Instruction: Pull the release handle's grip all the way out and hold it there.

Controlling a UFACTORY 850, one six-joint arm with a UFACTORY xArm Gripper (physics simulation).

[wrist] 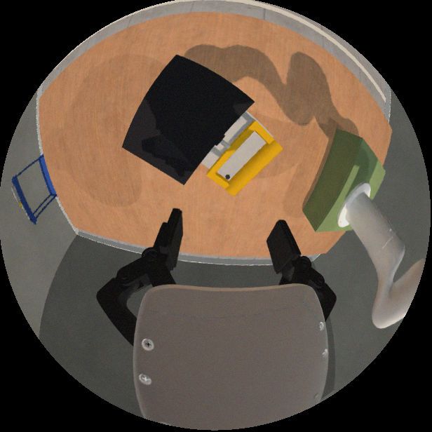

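Note:
I can see a grey base plate [253,142] here, and there's a yellow release handle grip [271,148] too.

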